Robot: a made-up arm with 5 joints.
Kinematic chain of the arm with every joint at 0, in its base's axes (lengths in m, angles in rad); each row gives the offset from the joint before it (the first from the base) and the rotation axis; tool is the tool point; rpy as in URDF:
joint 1: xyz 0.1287 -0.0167 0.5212 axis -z
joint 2: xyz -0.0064 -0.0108 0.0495 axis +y
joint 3: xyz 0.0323 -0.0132 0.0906 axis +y
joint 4: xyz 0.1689 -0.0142 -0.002 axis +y
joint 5: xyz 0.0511 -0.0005 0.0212 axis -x
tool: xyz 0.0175 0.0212 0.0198 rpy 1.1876 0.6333 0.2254
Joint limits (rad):
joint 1: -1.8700..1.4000
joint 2: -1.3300..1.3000
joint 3: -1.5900..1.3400
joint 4: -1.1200..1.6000
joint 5: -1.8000..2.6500
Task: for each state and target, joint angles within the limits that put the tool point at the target. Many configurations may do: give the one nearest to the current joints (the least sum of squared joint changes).
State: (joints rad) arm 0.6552 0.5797 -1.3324 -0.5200 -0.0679
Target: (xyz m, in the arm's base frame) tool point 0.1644 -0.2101 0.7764
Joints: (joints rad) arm 1.2811 0.7765 -1.3326 -0.8068 -0.1651
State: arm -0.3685 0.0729 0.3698 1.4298 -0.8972
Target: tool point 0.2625 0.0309 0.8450
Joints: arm -0.6217 -0.6115 -0.3797 1.1149 -0.8379
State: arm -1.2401 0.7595 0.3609 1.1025 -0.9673
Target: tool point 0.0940 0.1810 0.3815
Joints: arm -1.8700 0.8906 0.0836 0.9329 -0.3322
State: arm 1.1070 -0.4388 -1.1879 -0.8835 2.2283
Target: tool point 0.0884 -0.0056 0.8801
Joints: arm 1.1682 -0.2901 -1.1361 -1.0800 2.1148
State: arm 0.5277 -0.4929 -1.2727 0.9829 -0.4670
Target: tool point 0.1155 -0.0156 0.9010
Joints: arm 1.1170 -0.4695 -1.2421 1.0264 0.4083
